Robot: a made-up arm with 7 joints.
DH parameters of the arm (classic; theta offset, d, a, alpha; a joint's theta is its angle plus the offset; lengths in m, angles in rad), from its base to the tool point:
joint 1: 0 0.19 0.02 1.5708
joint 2: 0 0.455 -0.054 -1.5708
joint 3: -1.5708 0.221 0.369 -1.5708
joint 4: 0 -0.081 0.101 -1.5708
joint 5: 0 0.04 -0.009 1.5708
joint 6: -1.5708 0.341 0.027 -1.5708
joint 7: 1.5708 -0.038 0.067 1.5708
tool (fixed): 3.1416 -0.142 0 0
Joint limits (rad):
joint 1: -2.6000..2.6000
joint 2: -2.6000..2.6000
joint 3: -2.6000..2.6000
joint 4: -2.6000..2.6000
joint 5: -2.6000..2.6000
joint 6: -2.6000..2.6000
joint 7: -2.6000..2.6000
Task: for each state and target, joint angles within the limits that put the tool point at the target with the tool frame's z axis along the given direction. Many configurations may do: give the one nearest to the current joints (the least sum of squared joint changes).
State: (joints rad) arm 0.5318 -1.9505 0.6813 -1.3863 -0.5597 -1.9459 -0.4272
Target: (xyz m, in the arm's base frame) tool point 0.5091 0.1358 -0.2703 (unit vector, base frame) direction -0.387 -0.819 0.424
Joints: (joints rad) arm 1.2618 -1.5953 1.2631 -1.0809 -0.3319 -1.6313 -0.3236
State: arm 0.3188 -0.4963 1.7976 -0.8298 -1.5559 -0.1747 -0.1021
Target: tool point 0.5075 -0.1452 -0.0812 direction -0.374 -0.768 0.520
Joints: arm 0.5111 -0.7980 1.8995 -1.4556 -1.4748 -0.2129 -0.2339
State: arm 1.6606 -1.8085 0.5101 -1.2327 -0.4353 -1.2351 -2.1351
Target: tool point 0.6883 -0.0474 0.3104 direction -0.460 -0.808 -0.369
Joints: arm 1.2426 -2.0017 0.0807 -0.8151 -1.2067 -0.9004 -2.2252
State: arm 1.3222 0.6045 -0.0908 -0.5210 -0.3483 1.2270 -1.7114
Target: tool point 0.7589 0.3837 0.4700 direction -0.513 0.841 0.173
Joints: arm 1.8559 0.0795 0.2666 -0.6368 -0.2811 1.3548 -1.2190
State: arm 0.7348 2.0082 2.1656 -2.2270 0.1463 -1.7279 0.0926
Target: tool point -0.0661 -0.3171 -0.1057 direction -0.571 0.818 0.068
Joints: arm 0.6183 2.2653 2.6000 -2.4832 0.2265 -2.1198 -0.3039
